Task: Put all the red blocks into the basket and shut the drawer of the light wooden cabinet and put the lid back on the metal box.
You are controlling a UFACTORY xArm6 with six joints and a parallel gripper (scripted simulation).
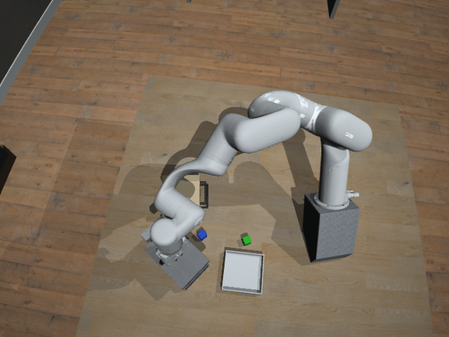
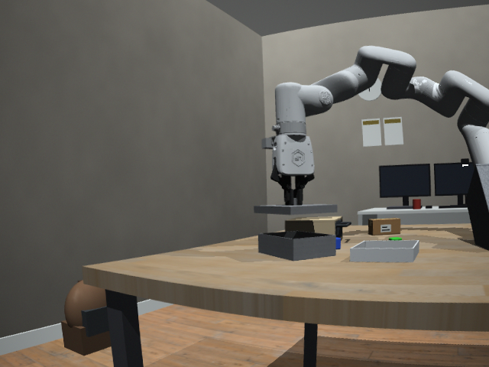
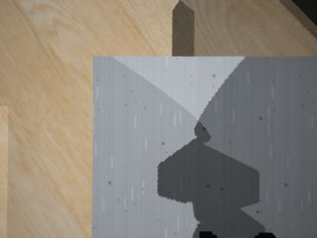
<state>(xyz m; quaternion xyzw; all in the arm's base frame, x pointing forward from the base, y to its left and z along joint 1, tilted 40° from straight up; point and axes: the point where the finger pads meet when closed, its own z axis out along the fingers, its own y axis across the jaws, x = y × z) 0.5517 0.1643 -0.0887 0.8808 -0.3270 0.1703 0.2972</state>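
The grey metal box is 12 cm below my hand. Also, from my hand: light wooden cabinet 1 cm behind, 24 cm to the right, 11 cm below; then grey lid 3 cm below; then drawer 2 cm behind, 24 cm to the right, 11 cm below.
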